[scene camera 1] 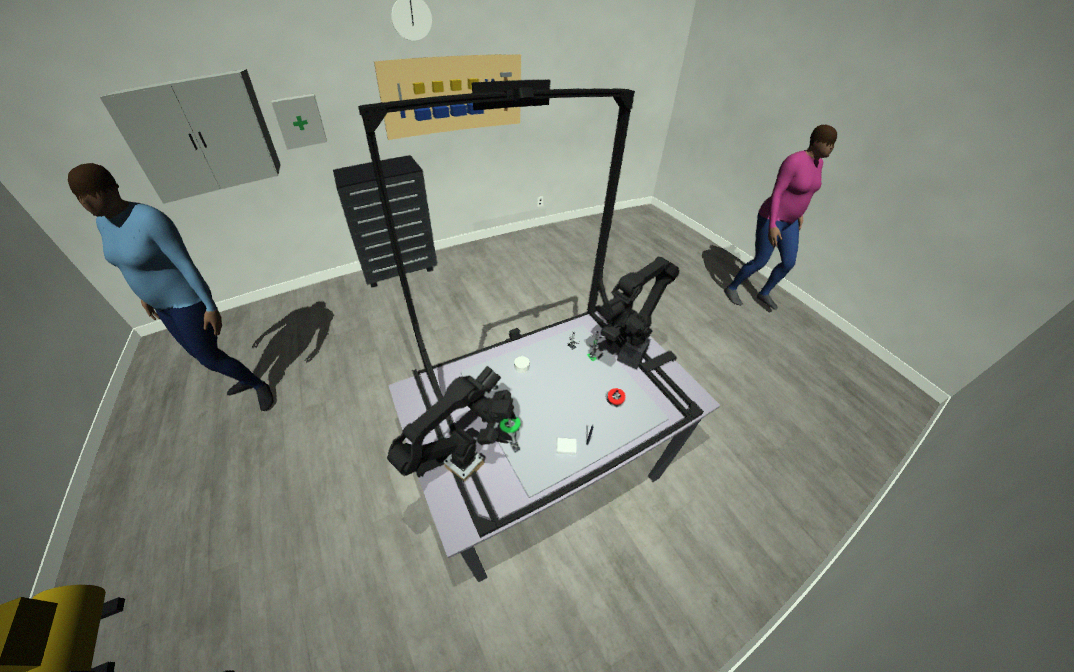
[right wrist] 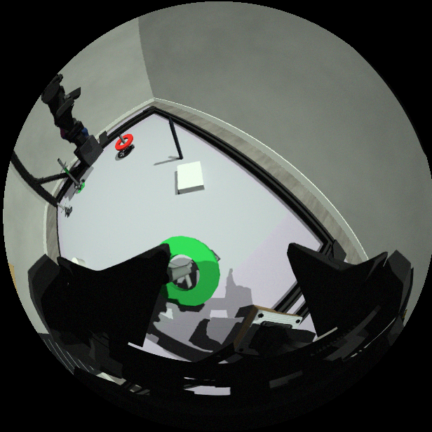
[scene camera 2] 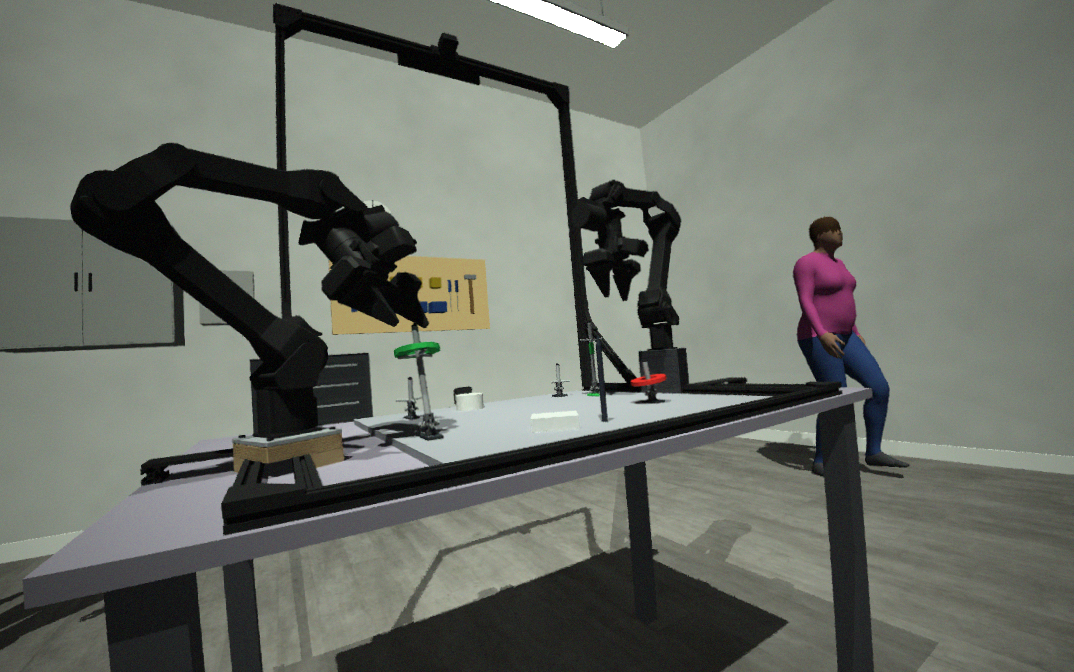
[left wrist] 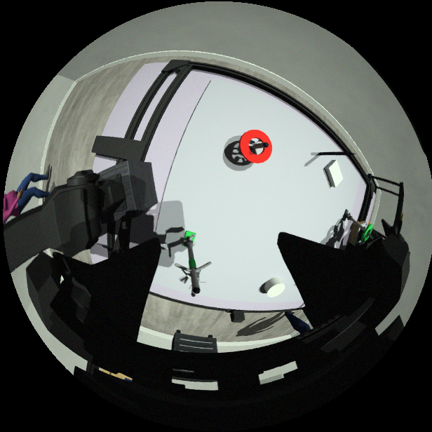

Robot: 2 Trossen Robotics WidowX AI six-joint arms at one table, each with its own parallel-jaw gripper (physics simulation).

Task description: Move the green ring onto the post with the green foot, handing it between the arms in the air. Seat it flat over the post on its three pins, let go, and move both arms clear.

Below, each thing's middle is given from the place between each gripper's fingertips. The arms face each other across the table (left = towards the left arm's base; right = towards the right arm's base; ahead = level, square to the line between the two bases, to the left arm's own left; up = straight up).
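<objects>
Counting from my left hand, I find the white block (right wrist: 189, 177) 15 cm ahead, 36 cm to the right and 22 cm below. The green ring (right wrist: 209, 273) is 2 cm ahead of that same left hand, 51 cm to the right of it and 10 cm below it.
From my right hand, the green ring is 4 cm behind, 2 cm to the left and 4 cm below, while the white block is 10 cm ahead of my right hand, 18 cm to the left of it and 16 cm below it.
</objects>
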